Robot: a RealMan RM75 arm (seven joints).
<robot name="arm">
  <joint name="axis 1" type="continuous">
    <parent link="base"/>
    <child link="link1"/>
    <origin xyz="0 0 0.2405" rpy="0 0 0"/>
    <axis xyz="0 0 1"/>
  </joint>
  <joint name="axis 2" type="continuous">
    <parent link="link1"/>
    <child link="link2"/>
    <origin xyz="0 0 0" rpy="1.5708 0 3.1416"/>
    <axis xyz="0 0 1"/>
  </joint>
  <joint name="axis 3" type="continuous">
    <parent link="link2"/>
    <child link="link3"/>
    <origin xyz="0 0.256 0" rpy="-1.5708 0 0"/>
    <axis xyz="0 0 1"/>
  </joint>
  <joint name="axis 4" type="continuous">
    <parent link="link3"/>
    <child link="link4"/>
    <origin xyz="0 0 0" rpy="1.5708 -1.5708 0"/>
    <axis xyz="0 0 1"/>
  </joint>
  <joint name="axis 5" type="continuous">
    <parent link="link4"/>
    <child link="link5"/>
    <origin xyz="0.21 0 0" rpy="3.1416 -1.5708 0"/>
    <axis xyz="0 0 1"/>
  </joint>
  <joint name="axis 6" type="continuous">
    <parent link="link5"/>
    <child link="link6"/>
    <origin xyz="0 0 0" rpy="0 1.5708 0"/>
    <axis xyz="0 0 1"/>
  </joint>
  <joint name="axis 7" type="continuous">
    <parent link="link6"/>
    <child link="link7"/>
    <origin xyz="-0.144 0 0" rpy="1.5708 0 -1.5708"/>
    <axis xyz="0 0 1"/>
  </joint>
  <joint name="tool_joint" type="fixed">
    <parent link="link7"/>
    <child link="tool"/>
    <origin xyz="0 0 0" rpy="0 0 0"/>
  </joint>
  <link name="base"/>
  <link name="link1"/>
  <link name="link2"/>
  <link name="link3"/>
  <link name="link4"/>
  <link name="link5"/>
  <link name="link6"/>
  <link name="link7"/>
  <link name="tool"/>
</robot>
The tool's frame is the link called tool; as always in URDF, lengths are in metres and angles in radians. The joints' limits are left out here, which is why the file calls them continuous.
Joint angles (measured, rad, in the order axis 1, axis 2, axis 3, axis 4, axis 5, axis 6, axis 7), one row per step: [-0.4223 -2.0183 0.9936 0.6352 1.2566 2.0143 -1.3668]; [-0.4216 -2.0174 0.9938 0.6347 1.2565 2.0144 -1.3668]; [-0.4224 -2.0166 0.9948 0.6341 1.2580 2.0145 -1.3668]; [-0.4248 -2.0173 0.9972 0.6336 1.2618 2.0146 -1.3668]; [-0.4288 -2.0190 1.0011 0.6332 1.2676 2.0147 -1.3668]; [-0.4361 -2.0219 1.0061 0.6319 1.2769 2.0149 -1.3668]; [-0.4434 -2.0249 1.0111 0.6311 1.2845 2.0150 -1.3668]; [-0.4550 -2.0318 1.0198 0.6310 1.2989 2.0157 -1.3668]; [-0.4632 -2.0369 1.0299 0.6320 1.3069 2.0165 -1.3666]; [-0.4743 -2.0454 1.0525 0.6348 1.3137 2.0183 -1.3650]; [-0.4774 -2.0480 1.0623 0.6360 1.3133 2.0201 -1.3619]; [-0.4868 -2.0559 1.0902 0.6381 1.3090 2.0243 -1.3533]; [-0.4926 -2.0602 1.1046 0.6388 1.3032 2.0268 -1.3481]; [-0.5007 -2.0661 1.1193 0.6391 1.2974 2.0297 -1.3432]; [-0.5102 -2.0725 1.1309 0.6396 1.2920 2.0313 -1.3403]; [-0.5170 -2.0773 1.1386 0.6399 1.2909 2.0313 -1.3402]
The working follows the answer.
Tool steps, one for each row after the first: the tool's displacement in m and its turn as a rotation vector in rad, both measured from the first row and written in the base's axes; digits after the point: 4 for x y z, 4 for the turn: [-0.0004 -0.0001 0.0002 -0.0001 0.0006 0.0009]; [-0.0004 -0.0001 0.0001 -0.0018 0.0027 0.0000]; [0.0003 0.0000 -0.0010 -0.0066 0.0058 -0.0034]; [0.0015 0.0002 -0.0027 -0.0141 0.0102 -0.0092]; [0.0037 0.0006 -0.0055 -0.0256 0.0166 -0.0185]; [0.0059 0.0010 -0.0080 -0.0357 0.0217 -0.0280]; [0.0100 0.0013 -0.0129 -0.0541 0.0306 -0.0451]; [0.0133 0.0012 -0.0166 -0.0683 0.0367 -0.0601]; [0.0189 0.0003 -0.0227 -0.0913 0.0443 -0.0867]; [0.0208 -0.0003 -0.0247 -0.0972 0.0453 -0.0982]; [0.0266 -0.0020 -0.0300 -0.1131 0.0451 -0.1295]; [0.0300 -0.0027 -0.0325 -0.1191 0.0415 -0.1466]; [0.0344 -0.0033 -0.0354 -0.1267 0.0364 -0.1662]; [0.0390 -0.0033 -0.0381 -0.1333 0.0306 -0.1839]; [0.0422 -0.0034 -0.0404 -0.1404 0.0289 -0.1947]
Tool pose at each row, in the base's axes (x y z in m, rotation vector in rad; rounded; the steps above come from the unrounded poses): [-0.2050 0.2766 0.0541 2.6504 0.2663 1.6558]; [-0.2054 0.2765 0.0544 2.6512 0.2676 1.6553]; [-0.2054 0.2766 0.0542 2.6515 0.2677 1.6514]; [-0.2048 0.2767 0.0532 2.6498 0.2667 1.6437]; [-0.2035 0.2768 0.0514 2.6465 0.2645 1.6320]; [-0.2014 0.2772 0.0486 2.6410 0.2606 1.6148]; [-0.1991 0.2777 0.0461 2.6352 0.2553 1.5998]; [-0.1950 0.2779 0.0412 2.6241 0.2461 1.5735]; [-0.1917 0.2779 0.0375 2.6142 0.2367 1.5536]; [-0.1861 0.2769 0.0314 2.5951 0.2185 1.5240]; [-0.1842 0.2763 0.0295 2.5878 0.2078 1.5161]; [-0.1784 0.2746 0.0241 2.5653 0.1787 1.4988]; [-0.1750 0.2740 0.0217 2.5519 0.1609 1.4950]; [-0.1706 0.2734 0.0187 2.5353 0.1414 1.4915]; [-0.1660 0.2733 0.0160 2.5193 0.1237 1.4897]; [-0.1628 0.2732 0.0138 2.5088 0.1152 1.4848]

